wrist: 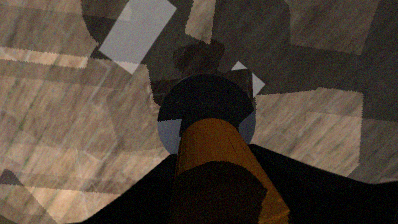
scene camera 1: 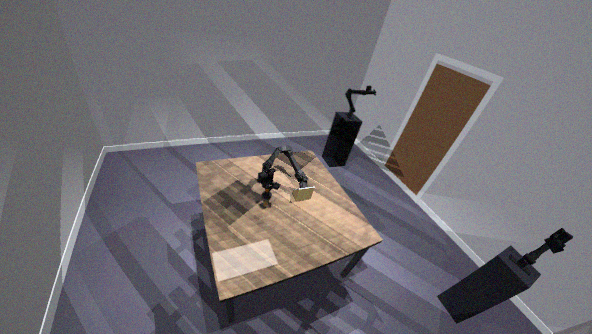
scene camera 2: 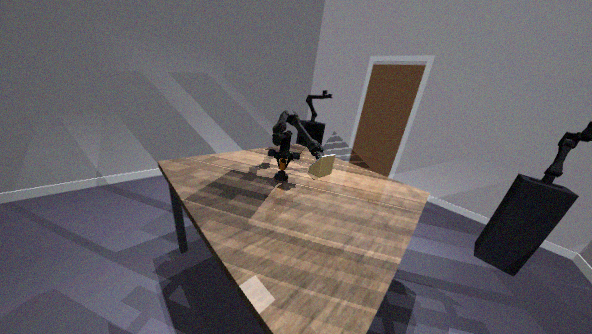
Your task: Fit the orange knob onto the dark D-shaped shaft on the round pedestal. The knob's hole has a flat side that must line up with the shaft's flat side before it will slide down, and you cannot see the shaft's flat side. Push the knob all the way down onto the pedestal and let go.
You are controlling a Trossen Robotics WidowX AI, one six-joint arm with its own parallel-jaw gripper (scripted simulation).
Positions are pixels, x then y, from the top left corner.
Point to a round pedestal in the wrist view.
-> At 203,96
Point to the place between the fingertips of the gripper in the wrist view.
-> At 212,156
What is the gripper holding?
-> An orange knob.
